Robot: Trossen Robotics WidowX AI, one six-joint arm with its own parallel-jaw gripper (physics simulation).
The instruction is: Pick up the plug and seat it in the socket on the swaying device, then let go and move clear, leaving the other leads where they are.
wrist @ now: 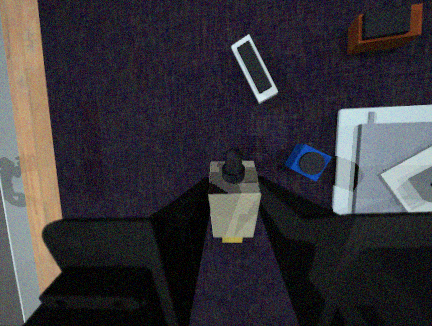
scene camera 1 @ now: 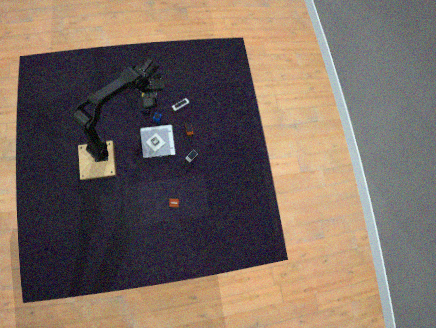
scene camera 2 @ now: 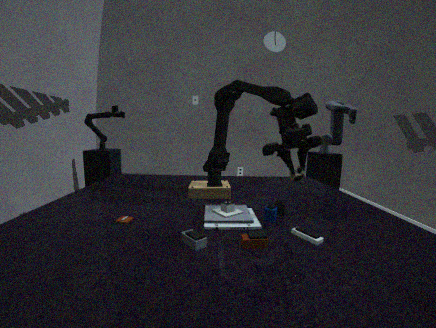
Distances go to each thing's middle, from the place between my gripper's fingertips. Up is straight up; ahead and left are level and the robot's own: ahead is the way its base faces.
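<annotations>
Taking the device (scene camera 2: 227, 216) first, I find my gripper 12 cm above it, 1 cm past it and 21 cm to the left of it. The blue plug (wrist: 304, 159) is 13 cm below my hand and 8 cm to the right of it. As for the orange and black connector (wrist: 368, 32), it sits 14 cm below my hand, 15 cm ahead of it and 17 cm to the right of it.
</annotations>
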